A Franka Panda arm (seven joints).
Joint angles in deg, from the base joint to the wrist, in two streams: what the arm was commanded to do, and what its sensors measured. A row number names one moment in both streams.
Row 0, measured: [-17.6, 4.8, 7.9, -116.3, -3.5, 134.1, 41.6]
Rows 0 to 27, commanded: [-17.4, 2.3, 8.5, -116.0, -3.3, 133.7, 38.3]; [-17.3, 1.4, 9.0, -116.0, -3.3, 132.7, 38.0]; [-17.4, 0.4, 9.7, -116.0, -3.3, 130.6, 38.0]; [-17.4, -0.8, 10.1, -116.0, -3.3, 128.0, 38.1]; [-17.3, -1.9, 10.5, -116.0, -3.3, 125.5, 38.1]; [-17.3, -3.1, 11.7, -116.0, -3.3, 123.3, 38.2]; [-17.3, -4.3, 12.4, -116.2, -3.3, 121.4, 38.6]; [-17.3, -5.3, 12.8, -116.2, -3.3, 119.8, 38.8]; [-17.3, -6.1, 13.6, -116.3, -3.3, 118.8, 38.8]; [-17.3, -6.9, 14.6, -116.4, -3.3, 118.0, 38.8]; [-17.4, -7.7, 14.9, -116.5, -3.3, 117.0, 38.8]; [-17.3, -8.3, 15.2, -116.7, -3.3, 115.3, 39.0]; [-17.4, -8.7, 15.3, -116.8, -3.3, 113.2, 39.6]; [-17.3, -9.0, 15.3, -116.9, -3.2, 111.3, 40.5]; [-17.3, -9.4, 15.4, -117.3, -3.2, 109.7, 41.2]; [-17.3, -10.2, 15.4, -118.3, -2.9, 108.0, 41.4]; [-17.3, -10.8, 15.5, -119.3, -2.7, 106.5, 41.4]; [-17.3, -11.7, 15.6, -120.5, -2.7, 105.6, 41.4]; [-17.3, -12.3, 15.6, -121.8, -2.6, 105.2, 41.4]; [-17.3, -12.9, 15.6, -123.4, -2.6, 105.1, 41.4]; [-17.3, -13.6, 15.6, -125.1, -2.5, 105.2, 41.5]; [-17.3, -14.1, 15.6, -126.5, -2.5, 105.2, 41.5]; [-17.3, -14.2, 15.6, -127.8, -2.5, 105.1, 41.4]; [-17.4, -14.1, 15.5, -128.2, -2.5, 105.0, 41.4]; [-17.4, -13.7, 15.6, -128.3, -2.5, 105.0, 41.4]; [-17.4, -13.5, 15.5, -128.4, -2.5, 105.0, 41.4]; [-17.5, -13.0, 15.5, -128.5, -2.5, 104.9, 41.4]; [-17.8, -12.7, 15.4, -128.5, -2.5, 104.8, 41.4]
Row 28, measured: [-16.9, -12.4, 14.9, -127.8, -3.5, 105.6, 40.5]
